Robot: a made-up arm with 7 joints.
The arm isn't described. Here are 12 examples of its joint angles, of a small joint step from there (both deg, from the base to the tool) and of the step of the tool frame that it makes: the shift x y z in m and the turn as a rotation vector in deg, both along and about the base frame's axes.
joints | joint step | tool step
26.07 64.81 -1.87 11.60 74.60 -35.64 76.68 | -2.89 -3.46 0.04 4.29 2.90 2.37 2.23 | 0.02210 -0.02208 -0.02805 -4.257 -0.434 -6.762
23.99 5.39 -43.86 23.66 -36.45 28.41 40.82 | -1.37 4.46 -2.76 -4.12 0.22 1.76 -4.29 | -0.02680 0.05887 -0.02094 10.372 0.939 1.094
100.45 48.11 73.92 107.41 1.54 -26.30 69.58 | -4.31 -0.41 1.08 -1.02 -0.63 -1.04 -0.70 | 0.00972 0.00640 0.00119 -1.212 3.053 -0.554
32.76 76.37 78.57 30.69 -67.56 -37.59 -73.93 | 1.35 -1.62 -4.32 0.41 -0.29 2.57 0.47 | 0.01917 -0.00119 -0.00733 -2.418 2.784 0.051
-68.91 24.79 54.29 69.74 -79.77 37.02 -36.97 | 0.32 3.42 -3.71 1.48 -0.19 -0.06 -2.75 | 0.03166 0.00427 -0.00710 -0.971 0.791 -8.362
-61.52 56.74 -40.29 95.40 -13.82 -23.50 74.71 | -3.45 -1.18 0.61 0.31 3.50 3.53 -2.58 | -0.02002 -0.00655 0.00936 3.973 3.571 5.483
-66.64 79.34 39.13 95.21 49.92 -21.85 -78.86 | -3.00 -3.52 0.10 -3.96 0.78 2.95 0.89 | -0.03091 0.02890 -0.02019 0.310 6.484 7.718
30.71 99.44 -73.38 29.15 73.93 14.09 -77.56 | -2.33 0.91 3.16 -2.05 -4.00 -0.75 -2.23 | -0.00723 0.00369 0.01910 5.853 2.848 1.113
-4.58 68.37 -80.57 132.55 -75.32 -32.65 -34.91 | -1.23 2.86 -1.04 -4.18 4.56 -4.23 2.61 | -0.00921 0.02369 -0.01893 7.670 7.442 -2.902
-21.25 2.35 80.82 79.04 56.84 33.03 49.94 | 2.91 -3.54 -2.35 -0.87 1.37 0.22 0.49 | 0.02208 -0.02596 -0.02975 -5.037 -4.427 -0.781
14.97 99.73 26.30 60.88 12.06 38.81 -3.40 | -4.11 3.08 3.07 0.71 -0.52 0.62 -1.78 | 0.00580 -0.01749 0.02034 4.572 0.602 1.490
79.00 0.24 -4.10 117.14 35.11 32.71 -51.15 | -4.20 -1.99 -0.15 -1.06 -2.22 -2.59 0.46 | 0.02159 -0.00699 -0.01548 -1.899 2.827 -0.401
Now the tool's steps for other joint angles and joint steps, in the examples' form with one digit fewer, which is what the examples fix.
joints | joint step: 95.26 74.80 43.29 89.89 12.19 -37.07 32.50 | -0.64 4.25 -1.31 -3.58 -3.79 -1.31 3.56
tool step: -0.0148 0.0078 0.0045 -4.86 5.78 6.97
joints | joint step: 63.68 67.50 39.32 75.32 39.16 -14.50 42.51 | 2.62 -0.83 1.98 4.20 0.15 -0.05 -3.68
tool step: -0.0229 -0.0156 0.0058 -0.19 -7.87 0.22
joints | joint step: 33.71 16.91 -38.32 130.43 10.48 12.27 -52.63 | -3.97 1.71 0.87 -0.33 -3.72 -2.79 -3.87
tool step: 0.0025 0.0069 -0.0180 -2.22 0.05 5.71
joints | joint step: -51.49 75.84 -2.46 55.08 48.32 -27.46 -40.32 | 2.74 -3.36 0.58 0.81 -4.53 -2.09 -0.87
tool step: -0.0030 -0.0111 -0.0147 -0.69 -3.18 -2.03
